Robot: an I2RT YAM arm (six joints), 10 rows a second.
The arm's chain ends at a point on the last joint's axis. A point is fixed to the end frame.
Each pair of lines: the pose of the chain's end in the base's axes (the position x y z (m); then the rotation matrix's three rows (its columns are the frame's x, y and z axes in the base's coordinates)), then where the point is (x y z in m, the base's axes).
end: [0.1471 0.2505 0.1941], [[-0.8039 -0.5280 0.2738], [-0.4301 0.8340 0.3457], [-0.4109 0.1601 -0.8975]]
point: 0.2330 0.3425 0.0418
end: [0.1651 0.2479 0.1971], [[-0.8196 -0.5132 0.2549], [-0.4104 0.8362 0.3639], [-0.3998 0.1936 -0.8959]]
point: 0.2482 0.3425 0.0448
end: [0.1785 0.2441 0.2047], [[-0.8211 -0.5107 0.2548], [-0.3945 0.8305 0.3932], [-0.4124 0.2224 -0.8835]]
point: 0.2616 0.3436 0.0556
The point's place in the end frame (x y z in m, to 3 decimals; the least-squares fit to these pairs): -0.046 0.007 0.192
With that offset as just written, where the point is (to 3 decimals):
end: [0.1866 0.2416 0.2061], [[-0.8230 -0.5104 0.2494], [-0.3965 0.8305 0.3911], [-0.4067 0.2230 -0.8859]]
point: 0.269 0.341 0.056
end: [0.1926 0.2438 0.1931], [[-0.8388 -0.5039 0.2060], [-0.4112 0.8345 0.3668], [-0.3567 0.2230 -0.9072]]
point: 0.267 0.339 0.037
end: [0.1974 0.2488 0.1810], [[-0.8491 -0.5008 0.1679], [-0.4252 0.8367 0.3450], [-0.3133 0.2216 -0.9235]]
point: 0.265 0.340 0.020
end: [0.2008 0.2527 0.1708], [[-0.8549 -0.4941 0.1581], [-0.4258 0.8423 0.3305], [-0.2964 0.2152 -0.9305]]
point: 0.267 0.342 0.007
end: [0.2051 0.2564 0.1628], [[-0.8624 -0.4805 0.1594], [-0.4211 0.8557 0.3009], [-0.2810 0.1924 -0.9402]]
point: 0.272 0.340 -0.003
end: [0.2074 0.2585 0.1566], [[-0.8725 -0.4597 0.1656], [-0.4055 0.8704 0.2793], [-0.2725 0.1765 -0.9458]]
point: 0.276 0.337 -0.011
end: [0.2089 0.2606 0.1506], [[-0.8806 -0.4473 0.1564], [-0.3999 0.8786 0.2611], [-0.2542 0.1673 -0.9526]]
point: 0.276 0.335 -0.019
